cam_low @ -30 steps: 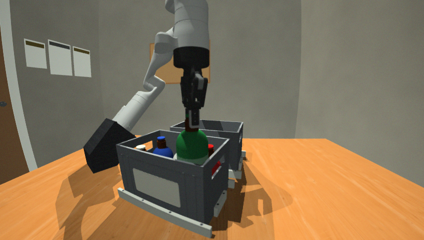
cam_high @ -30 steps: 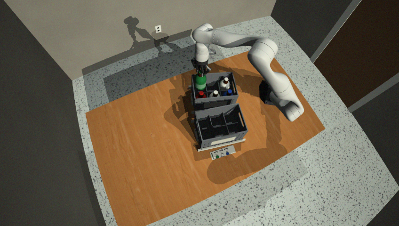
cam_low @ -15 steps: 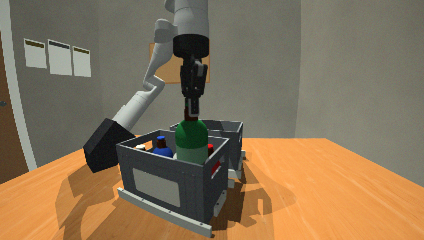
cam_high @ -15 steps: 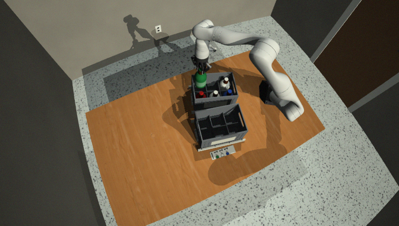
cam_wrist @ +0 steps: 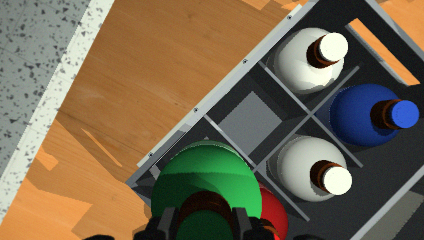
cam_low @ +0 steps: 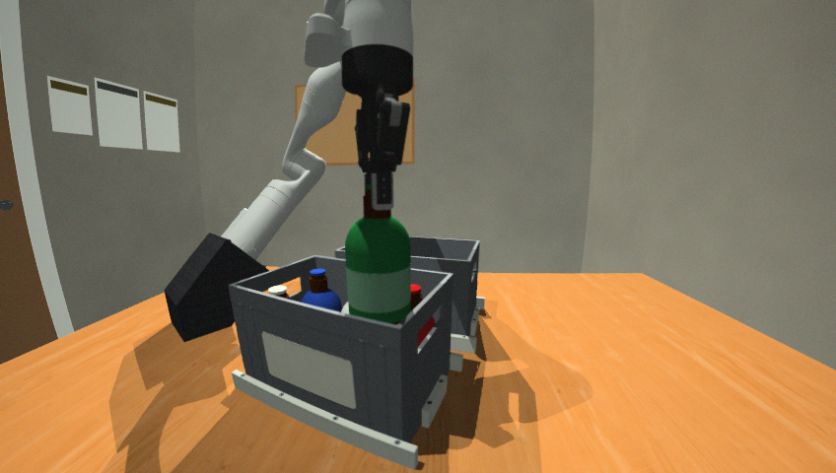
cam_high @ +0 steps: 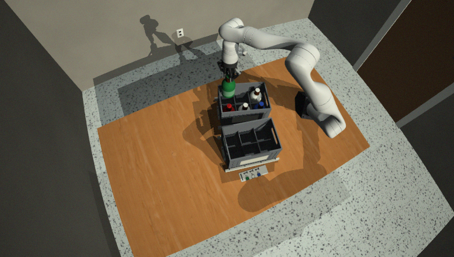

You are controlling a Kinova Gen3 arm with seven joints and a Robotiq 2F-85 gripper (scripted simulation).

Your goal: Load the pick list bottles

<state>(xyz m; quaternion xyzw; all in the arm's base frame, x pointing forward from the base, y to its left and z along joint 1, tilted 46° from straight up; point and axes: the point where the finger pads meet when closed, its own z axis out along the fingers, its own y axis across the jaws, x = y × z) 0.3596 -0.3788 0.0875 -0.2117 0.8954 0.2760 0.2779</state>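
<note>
My hand is 7 cm above the green bottle. From my hand the other things lie so: red bottle: 2 cm ahead, 8 cm to the left, 22 cm below; blue bottle: 16 cm behind, 12 cm to the left, 22 cm below; pick list: 2 cm behind, 44 cm to the left, 30 cm below.
</note>
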